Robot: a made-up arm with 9 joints. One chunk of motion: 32 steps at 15 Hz.
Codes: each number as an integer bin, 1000 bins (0 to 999) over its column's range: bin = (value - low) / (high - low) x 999, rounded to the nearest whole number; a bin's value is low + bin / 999 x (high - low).
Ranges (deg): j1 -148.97..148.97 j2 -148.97..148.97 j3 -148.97..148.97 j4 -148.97..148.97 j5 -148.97..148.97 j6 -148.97..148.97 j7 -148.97..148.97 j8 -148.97..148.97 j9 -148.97..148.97
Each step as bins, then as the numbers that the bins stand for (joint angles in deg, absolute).
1 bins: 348 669 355 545 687 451 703 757 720
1 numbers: -45.18 50.55 -43.10 13.57 55.92 -14.46 60.69 76.80 65.76
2 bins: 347 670 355 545 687 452 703 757 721
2 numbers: -45.48 50.85 -43.10 13.57 55.92 -14.17 60.69 76.80 66.06
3 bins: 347 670 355 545 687 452 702 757 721
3 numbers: -45.48 50.85 -43.10 13.57 55.92 -14.17 60.39 76.80 66.06
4 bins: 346 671 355 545 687 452 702 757 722
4 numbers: -45.78 51.15 -43.10 13.57 55.92 -14.17 60.39 76.80 66.36
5 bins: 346 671 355 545 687 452 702 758 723
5 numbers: -45.78 51.15 -43.10 13.57 55.92 -14.17 60.39 77.09 66.66
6 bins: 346 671 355 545 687 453 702 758 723
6 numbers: -45.78 51.15 -43.10 13.57 55.92 -13.87 60.39 77.09 66.66
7 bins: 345 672 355 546 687 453 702 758 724
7 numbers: -46.08 51.45 -43.10 13.87 55.92 -13.87 60.39 77.09 66.95
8 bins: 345 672 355 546 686 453 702 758 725
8 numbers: -46.08 51.45 -43.10 13.87 55.62 -13.87 60.39 77.09 67.25
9 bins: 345 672 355 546 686 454 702 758 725
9 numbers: -46.08 51.45 -43.10 13.87 55.62 -13.57 60.39 77.09 67.25
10 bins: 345 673 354 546 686 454 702 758 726
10 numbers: -46.08 51.74 -43.39 13.87 55.62 -13.57 60.39 77.09 67.55
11 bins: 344 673 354 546 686 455 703 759 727
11 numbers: -46.38 51.74 -43.39 13.87 55.62 -13.27 60.69 77.39 67.85
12 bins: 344 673 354 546 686 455 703 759 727
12 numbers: -46.38 51.74 -43.39 13.87 55.62 -13.27 60.69 77.39 67.85
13 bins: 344 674 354 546 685 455 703 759 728
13 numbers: -46.38 52.04 -43.39 13.87 55.32 -13.27 60.69 77.39 68.15
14 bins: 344 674 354 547 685 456 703 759 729
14 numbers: -46.38 52.04 -43.39 14.17 55.32 -12.97 60.69 77.39 68.45
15 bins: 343 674 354 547 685 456 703 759 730
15 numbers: -46.67 52.04 -43.39 14.17 55.32 -12.97 60.69 77.39 68.74
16 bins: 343 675 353 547 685 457 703 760 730
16 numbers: -46.67 52.34 -43.69 14.17 55.32 -12.68 60.69 77.69 68.74
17 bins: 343 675 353 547 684 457 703 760 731
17 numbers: -46.67 52.34 -43.69 14.17 55.02 -12.68 60.69 77.69 69.04
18 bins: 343 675 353 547 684 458 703 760 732
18 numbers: -46.67 52.34 -43.69 14.17 55.02 -12.38 60.69 77.69 69.34
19 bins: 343 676 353 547 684 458 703 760 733
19 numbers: -46.67 52.64 -43.69 14.17 55.02 -12.38 60.69 77.69 69.64
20 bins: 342 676 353 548 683 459 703 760 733
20 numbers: -46.97 52.64 -43.69 14.46 54.73 -12.08 60.69 77.69 69.64
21 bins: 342 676 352 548 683 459 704 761 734
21 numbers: -46.97 52.64 -43.99 14.46 54.73 -12.08 60.99 77.99 69.94
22 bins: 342 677 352 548 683 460 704 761 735
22 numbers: -46.97 52.94 -43.99 14.46 54.73 -11.78 60.99 77.99 70.24
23 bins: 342 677 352 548 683 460 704 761 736
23 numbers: -46.97 52.94 -43.99 14.46 54.73 -11.78 60.99 77.99 70.53
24 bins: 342 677 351 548 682 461 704 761 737
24 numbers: -46.97 52.94 -44.29 14.46 54.43 -11.48 60.99 77.99 70.83
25 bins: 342 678 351 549 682 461 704 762 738
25 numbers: -46.97 53.24 -44.29 14.76 54.43 -11.48 60.99 78.29 71.13
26 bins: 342 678 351 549 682 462 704 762 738
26 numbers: -46.97 53.24 -44.29 14.76 54.43 -11.18 60.99 78.29 71.13
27 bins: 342 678 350 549 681 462 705 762 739
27 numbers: -46.97 53.24 -44.59 14.76 54.13 -11.18 61.29 78.29 71.43
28 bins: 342 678 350 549 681 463 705 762 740
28 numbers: -46.97 53.24 -44.59 14.76 54.13 -10.89 61.29 78.29 71.73
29 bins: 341 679 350 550 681 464 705 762 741
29 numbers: -47.27 53.53 -44.59 15.06 54.13 -10.59 61.29 78.29 72.02
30 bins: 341 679 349 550 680 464 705 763 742
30 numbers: -47.27 53.53 -44.88 15.06 53.83 -10.59 61.29 78.59 72.32
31 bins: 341 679 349 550 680 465 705 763 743
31 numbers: -47.27 53.53 -44.88 15.06 53.83 -10.29 61.29 78.59 72.62
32 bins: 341 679 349 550 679 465 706 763 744
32 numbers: -47.27 53.53 -44.88 15.06 53.53 -10.29 61.59 78.59 72.92
